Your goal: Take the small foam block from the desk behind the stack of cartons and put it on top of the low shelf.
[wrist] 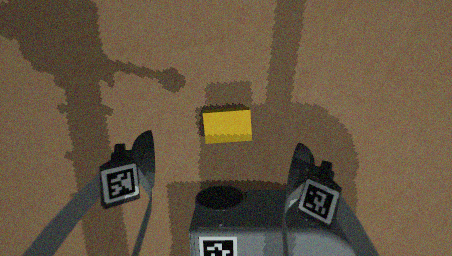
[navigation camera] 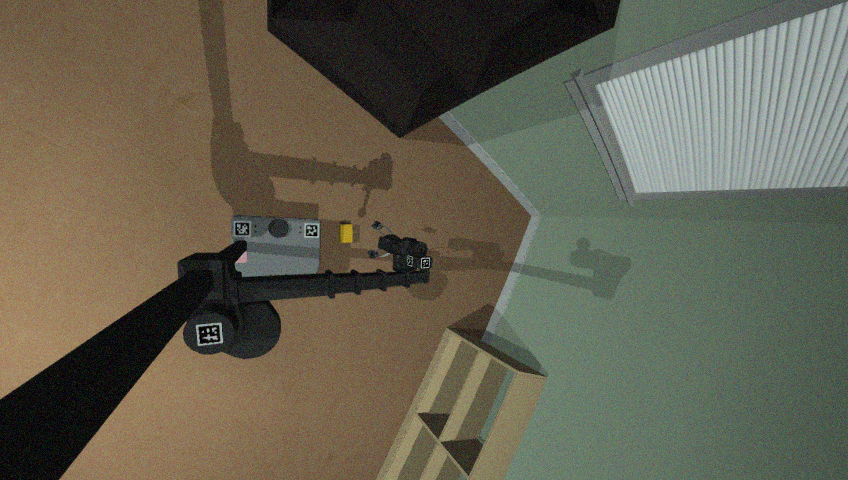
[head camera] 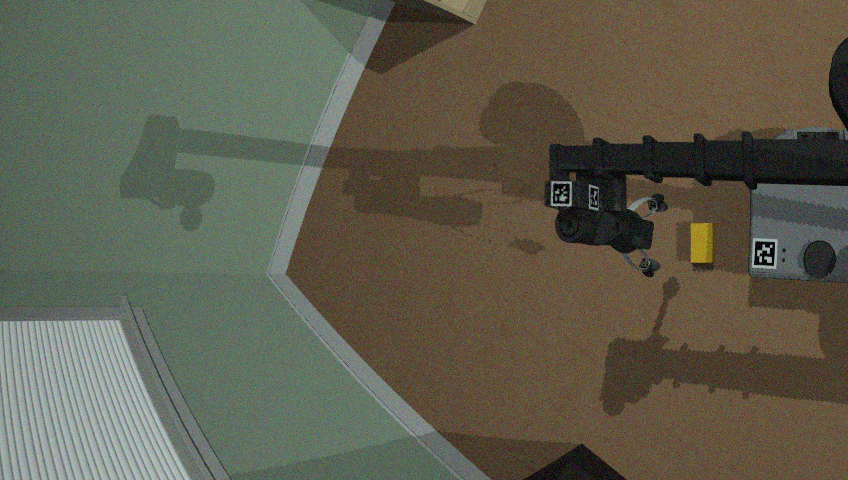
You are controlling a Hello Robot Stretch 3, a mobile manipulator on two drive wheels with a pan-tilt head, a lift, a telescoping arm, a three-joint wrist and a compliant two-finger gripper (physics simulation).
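Pixels of known places: gripper, fingertip midpoint: point(navigation camera: 372, 239) point(head camera: 657, 235); robot's base at its link origin: point(navigation camera: 278, 227) point(head camera: 817, 257).
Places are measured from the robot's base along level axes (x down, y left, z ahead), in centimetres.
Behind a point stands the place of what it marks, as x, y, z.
A yellow block point(head camera: 701, 243) @[-4.5, -31.3, -1.7] point(navigation camera: 346, 233) @[-4.5, -31.2, -1.8] point(wrist: 227, 126), which looks like the small foam block, lies flat on the brown floor beside the robot's base. My gripper point(head camera: 654, 234) @[-31.6, -34.9, -2.3] point(navigation camera: 375, 239) @[-31.6, -34.9, -2.3] point(wrist: 223, 155) @[-31.6, -34.9, -2.3] is open and empty. Its fingers point toward the block and stand apart from it; in the wrist view the block appears beyond the fingertips, between their lines. The low wooden shelf point(navigation camera: 517, 410) @[-61.0, -108.3, -93.2] stands against the green wall at the lower right of the navigation view; a corner of the shelf point(head camera: 467, 8) @[-6.6, -101.8, -70.4] shows at the top of the head view. I cannot identify the desk or cartons.
My grey base point(head camera: 785, 205) @[-16.0, -8.3, -10.1] point(navigation camera: 297, 252) @[-16.0, -7.4, -9.5] point(wrist: 260, 239) is close to the block, on the side away from the gripper's wrist. A large dark object point(navigation camera: 410, 65) @[-18.3, -54.3, 85.9] point(head camera: 580, 466) @[-9.8, -54.5, 55.9] stands near the wall corner. A slatted, framed panel point(head camera: 71, 392) @[-109.4, -142.6, 45.3] point(navigation camera: 726, 113) @[-123.5, -128.1, 52.9] is on the wall.
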